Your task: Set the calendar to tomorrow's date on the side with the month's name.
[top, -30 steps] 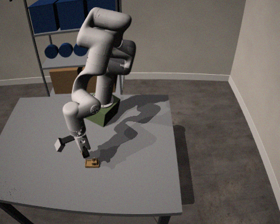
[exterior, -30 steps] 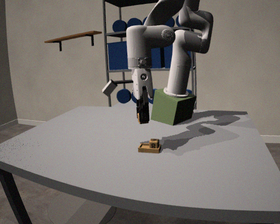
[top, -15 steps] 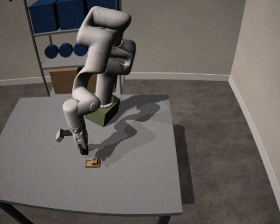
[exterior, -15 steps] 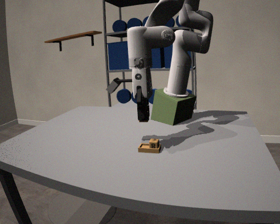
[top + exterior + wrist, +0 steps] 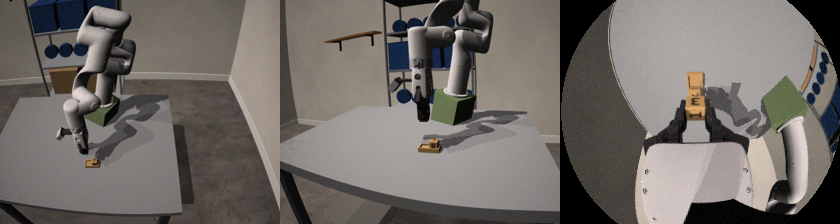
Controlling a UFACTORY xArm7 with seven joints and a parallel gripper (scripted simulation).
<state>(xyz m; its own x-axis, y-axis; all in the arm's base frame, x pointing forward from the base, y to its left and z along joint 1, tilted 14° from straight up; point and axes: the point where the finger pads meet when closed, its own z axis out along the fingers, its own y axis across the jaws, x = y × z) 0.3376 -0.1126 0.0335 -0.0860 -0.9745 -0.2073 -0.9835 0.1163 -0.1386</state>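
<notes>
Now: hand 13 cm above the wooden calendar tray and 2 cm to the right of it. The rest, counted from my hand: cube 1 cm below.
</notes>
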